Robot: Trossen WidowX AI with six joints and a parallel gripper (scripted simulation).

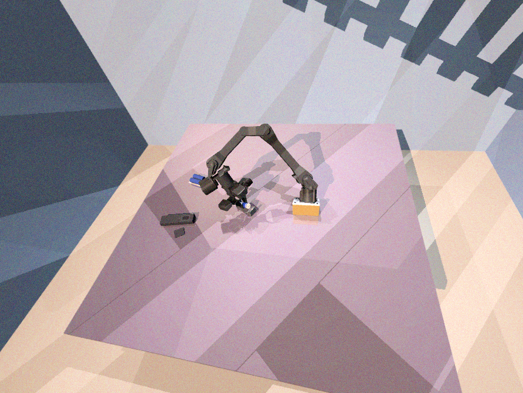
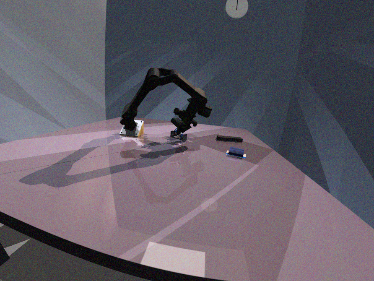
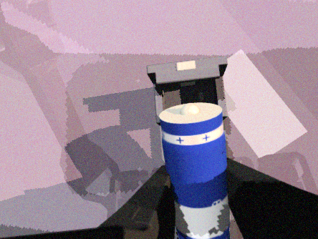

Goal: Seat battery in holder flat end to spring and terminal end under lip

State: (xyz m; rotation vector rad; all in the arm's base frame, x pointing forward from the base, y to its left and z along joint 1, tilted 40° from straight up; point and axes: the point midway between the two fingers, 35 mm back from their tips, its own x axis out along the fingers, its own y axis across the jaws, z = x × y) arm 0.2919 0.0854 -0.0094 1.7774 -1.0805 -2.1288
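Now: the cream battery 1 cm above my gripper tip. Round my gripper tip: dark remote-like block (30 cm ahead, 14 cm to the left, 1 cm below); dark chip (26 cm ahead, 20 cm to the left, 2 cm below); white tray (33 cm ahead, 11 cm to the right, 1 cm below).
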